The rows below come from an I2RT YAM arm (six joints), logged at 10 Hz.
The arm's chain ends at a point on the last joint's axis. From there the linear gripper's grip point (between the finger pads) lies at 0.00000 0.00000 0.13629 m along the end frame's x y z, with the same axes.
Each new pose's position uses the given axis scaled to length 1; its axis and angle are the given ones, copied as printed.
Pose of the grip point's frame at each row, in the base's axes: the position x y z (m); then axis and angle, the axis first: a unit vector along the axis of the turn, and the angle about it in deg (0 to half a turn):
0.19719 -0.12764 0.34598 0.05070 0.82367 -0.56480 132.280
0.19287 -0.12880 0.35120 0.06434 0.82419 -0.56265 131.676
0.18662 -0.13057 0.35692 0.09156 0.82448 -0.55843 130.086
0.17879 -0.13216 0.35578 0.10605 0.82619 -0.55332 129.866
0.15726 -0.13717 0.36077 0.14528 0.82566 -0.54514 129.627
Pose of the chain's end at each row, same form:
0.12066 -0.01647 0.36494 0.05070 0.82367 -0.56480 132.280
0.11718 -0.01702 0.36999 0.06434 0.82419 -0.56265 131.676
0.11210 -0.01787 0.37481 0.09156 0.82448 -0.55843 130.086
0.10549 -0.01882 0.37467 0.10605 0.82619 -0.55332 129.866
0.08827 -0.02145 0.38136 0.14528 0.82566 -0.54514 129.627

